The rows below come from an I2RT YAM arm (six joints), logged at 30 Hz.
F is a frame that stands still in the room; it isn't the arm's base.
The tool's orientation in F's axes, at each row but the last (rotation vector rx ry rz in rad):
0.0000, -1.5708, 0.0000
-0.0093, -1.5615, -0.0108
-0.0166, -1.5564, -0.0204
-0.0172, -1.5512, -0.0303
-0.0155, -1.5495, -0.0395
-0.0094, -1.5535, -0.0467
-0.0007, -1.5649, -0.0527
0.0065, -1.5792, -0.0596
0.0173, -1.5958, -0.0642
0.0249, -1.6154, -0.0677
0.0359, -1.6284, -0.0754
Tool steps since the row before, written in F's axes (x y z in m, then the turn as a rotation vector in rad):
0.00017, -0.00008, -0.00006, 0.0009, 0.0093, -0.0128
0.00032, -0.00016, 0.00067, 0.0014, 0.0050, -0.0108
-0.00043, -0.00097, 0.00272, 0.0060, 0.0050, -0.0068
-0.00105, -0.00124, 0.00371, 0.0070, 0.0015, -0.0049
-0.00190, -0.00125, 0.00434, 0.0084, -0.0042, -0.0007
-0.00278, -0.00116, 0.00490, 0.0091, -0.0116, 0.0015
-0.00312, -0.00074, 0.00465, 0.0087, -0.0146, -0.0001
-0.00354, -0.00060, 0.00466, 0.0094, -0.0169, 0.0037
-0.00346, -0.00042, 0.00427, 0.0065, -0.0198, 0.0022
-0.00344, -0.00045, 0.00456, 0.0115, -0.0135, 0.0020
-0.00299, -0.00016, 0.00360, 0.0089, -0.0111, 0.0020
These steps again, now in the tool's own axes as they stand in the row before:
-0.00006, -0.00008, -0.00017, -0.0128, 0.0093, -0.0009
0.00067, -0.00016, -0.00032, -0.0108, 0.0050, -0.0014
0.00272, -0.00097, 0.00045, -0.0067, 0.0051, -0.0060
0.00370, -0.00124, 0.00108, -0.0048, 0.0017, -0.0070
0.00432, -0.00125, 0.00195, -0.0005, -0.0039, -0.0086
0.00488, -0.00114, 0.00282, 0.0019, -0.0112, -0.0095
0.00466, -0.00069, 0.00312, 0.0004, -0.0143, -0.0092
0.00471, -0.00052, 0.00348, 0.0043, -0.0164, -0.0100
0.00438, -0.00030, 0.00334, 0.0030, -0.0195, -0.0072
0.00473, -0.00027, 0.00322, 0.0022, -0.0131, -0.0120
0.00377, 0.00003, 0.00277, 0.0022, -0.0107, -0.0093

